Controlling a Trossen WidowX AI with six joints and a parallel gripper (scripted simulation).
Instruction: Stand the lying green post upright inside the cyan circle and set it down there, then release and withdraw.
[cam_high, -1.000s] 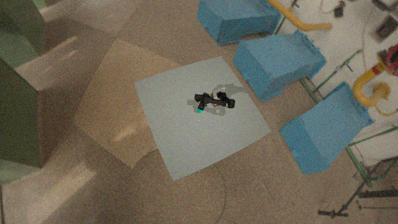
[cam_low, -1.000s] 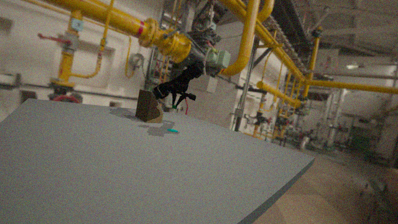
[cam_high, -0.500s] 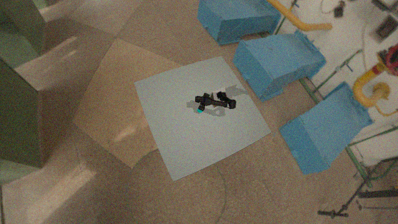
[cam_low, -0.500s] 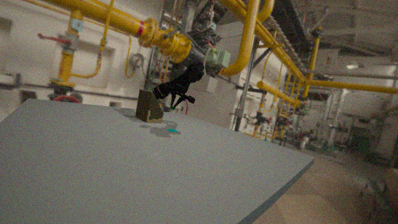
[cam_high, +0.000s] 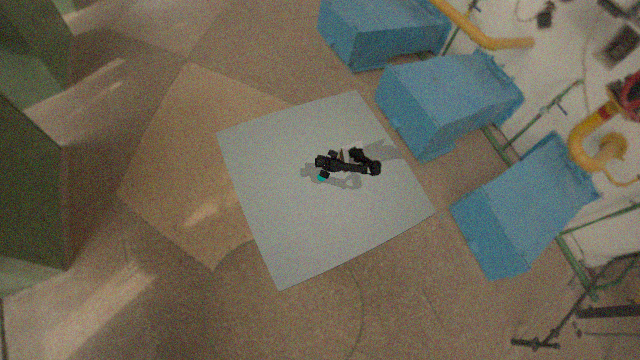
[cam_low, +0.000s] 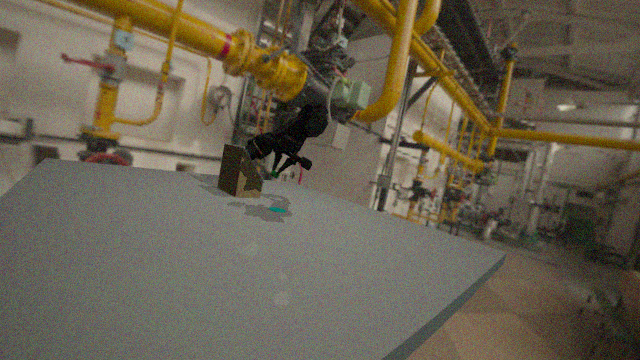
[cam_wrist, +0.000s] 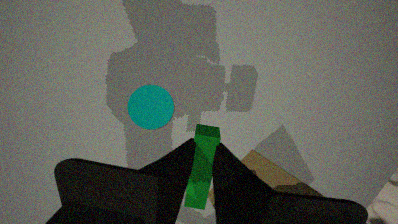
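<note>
The cyan circle is 3 cm ahead of my gripper tip, 2 cm to the left of it and 12 cm below it. The rest, counted from my gripper tip: green post 1 cm behind, 2 cm to the left.
</note>
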